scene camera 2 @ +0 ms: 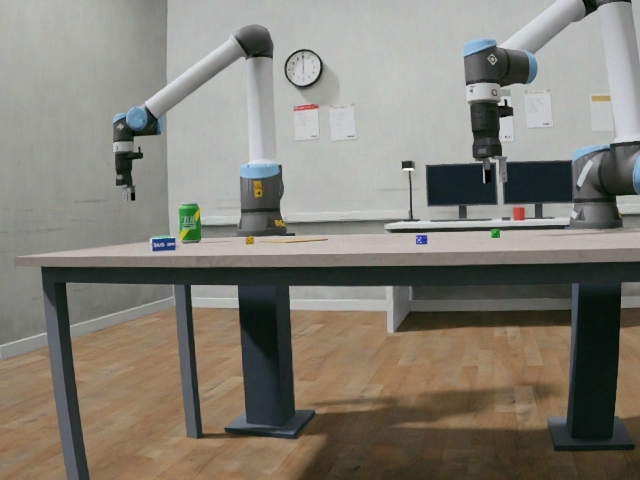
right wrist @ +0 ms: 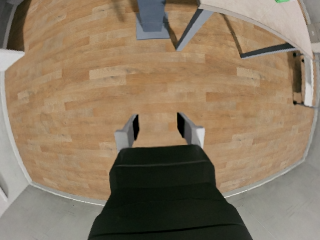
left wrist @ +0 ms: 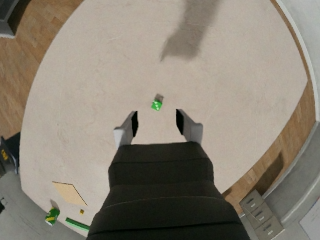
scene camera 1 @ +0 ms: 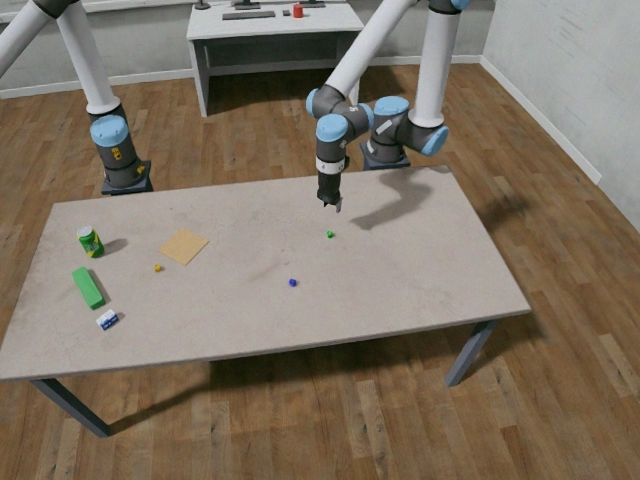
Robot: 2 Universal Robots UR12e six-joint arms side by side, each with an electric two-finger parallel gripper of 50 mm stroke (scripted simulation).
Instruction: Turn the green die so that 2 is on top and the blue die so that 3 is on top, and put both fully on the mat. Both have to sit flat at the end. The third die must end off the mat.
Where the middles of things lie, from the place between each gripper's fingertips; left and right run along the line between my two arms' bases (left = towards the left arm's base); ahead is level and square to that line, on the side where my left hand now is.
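The tan mat [scene camera 1: 184, 245] is 2 cm behind my left hand [scene camera 2: 495, 182], 56 cm to the right of it and 16 cm below it.
The tan mat is 480 mm ahead of my right hand, 900 mm to the left of it and 170 mm below it.
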